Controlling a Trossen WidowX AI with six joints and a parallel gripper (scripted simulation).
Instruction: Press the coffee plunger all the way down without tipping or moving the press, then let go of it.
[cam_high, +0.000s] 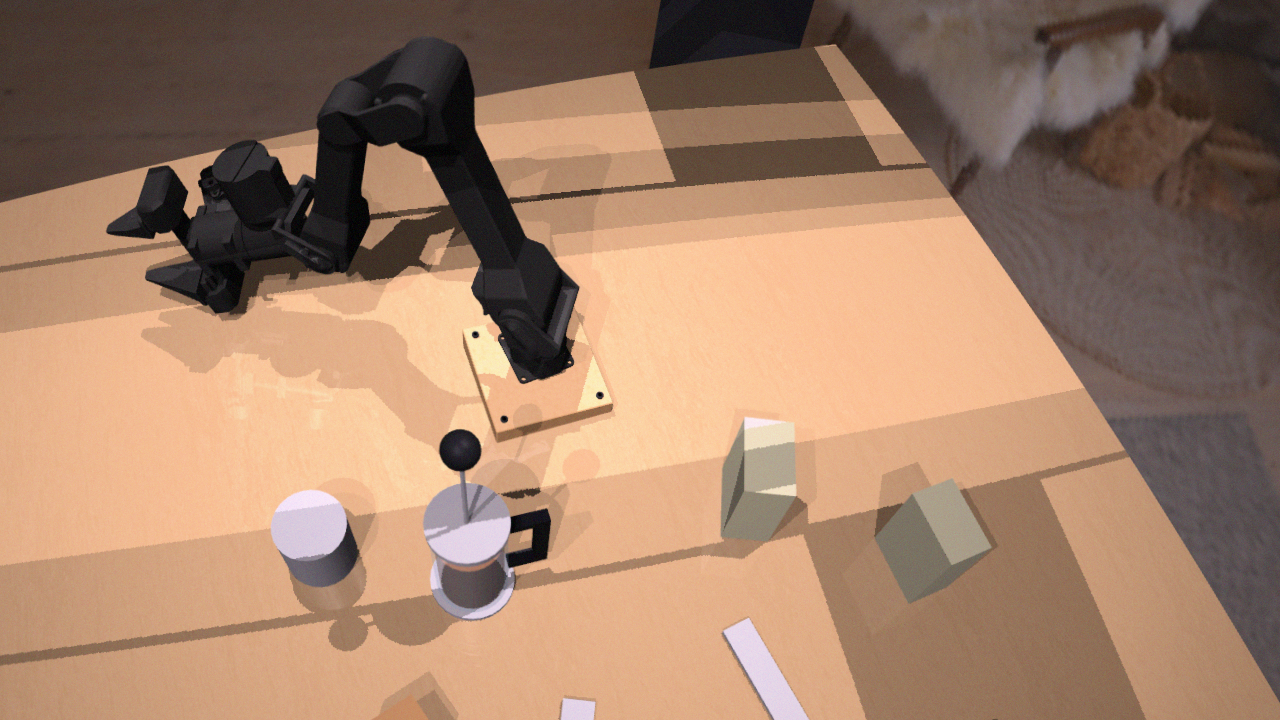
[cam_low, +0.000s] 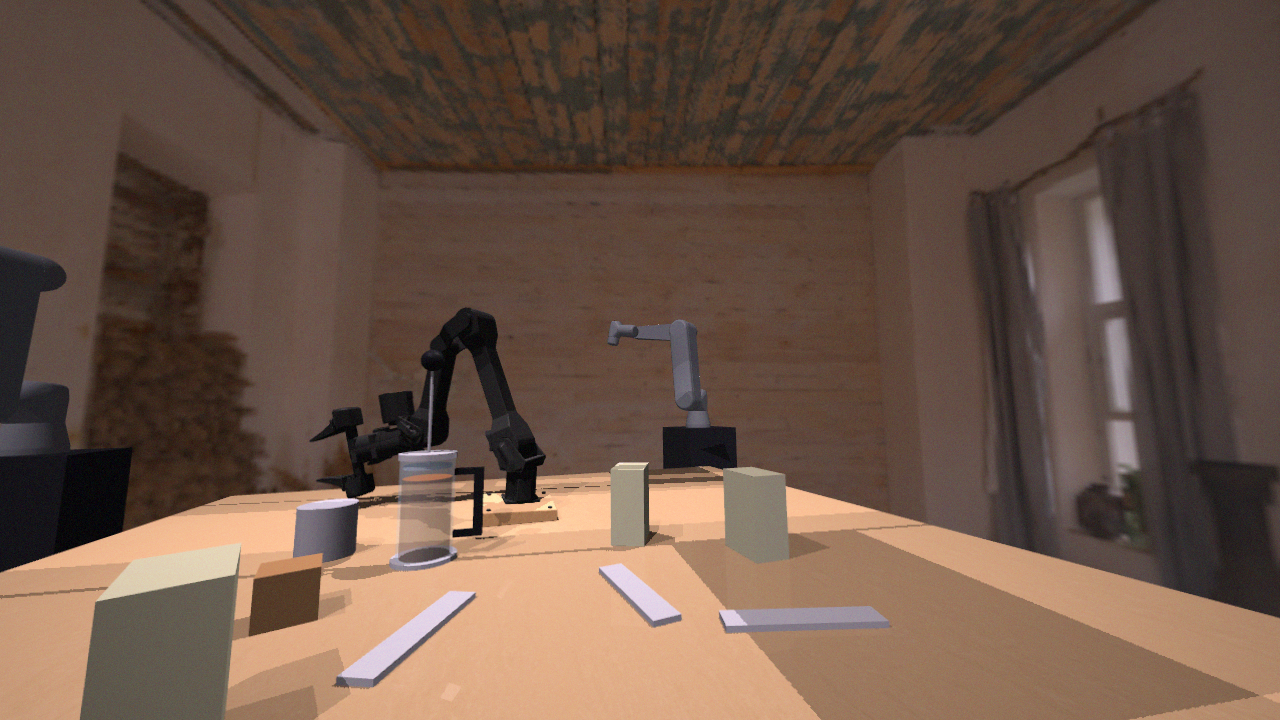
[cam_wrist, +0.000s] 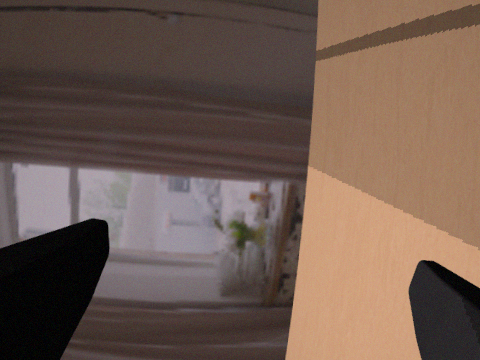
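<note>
Right now the glass coffee press is 460 mm ahead of my gripper tip, 230 mm to the left of it and 40 mm above it.
</note>
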